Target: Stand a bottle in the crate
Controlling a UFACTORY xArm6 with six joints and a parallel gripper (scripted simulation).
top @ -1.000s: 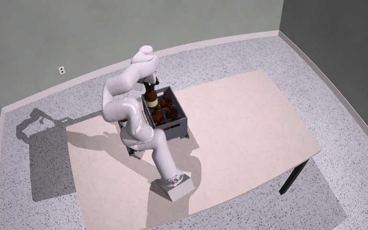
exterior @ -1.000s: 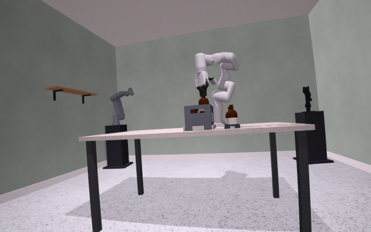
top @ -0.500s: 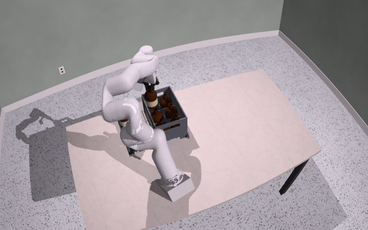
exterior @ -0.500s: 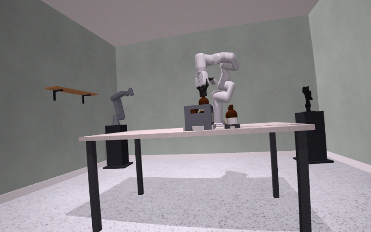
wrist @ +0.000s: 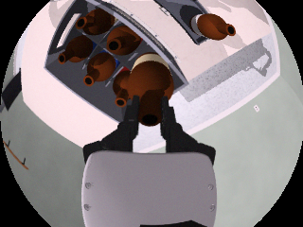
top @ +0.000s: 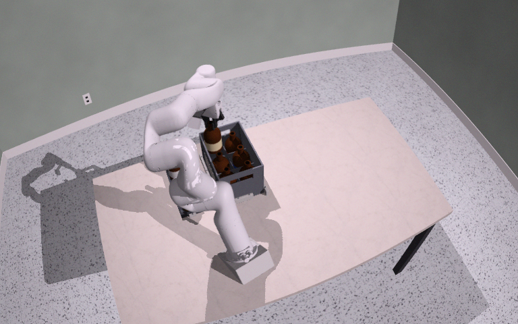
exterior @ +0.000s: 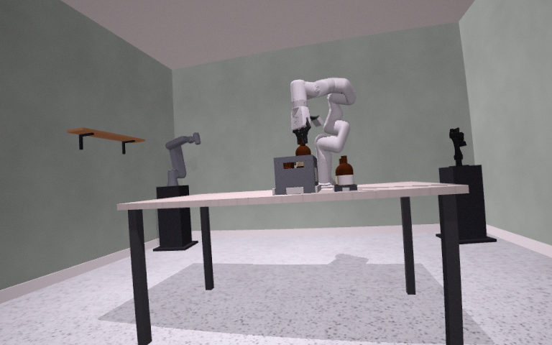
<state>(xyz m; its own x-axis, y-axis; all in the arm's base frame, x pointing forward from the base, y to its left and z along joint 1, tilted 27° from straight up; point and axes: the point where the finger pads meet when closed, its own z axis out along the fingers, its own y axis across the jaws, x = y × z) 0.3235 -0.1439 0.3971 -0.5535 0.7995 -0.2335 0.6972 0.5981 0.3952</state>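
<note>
Now: the grey crate 9 cm behind my hand, 3 cm to the right of it and 17 cm below it. Also, from my hand: tray (6 cm behind, 19 cm to the left, 24 cm below).
</note>
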